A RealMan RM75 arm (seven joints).
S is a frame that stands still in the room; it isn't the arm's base.
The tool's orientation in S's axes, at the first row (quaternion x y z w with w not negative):
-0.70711 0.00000 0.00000 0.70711
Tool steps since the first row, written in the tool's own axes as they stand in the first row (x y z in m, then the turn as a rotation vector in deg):
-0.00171 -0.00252 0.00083 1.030 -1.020 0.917
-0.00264 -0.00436 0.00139 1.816 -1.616 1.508
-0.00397 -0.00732 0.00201 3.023 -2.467 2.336
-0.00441 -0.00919 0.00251 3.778 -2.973 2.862
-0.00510 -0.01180 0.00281 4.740 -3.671 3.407
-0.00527 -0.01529 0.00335 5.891 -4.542 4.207
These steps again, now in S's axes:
-0.00171 0.00083 0.00252 1.030 0.917 1.020
-0.00264 0.00139 0.00436 1.816 1.508 1.616
-0.00397 0.00201 0.00732 3.023 2.336 2.467
-0.00441 0.00251 0.00919 3.778 2.862 2.973
-0.00510 0.00281 0.01180 4.740 3.407 3.671
-0.00527 0.00335 0.01529 5.891 4.207 4.542

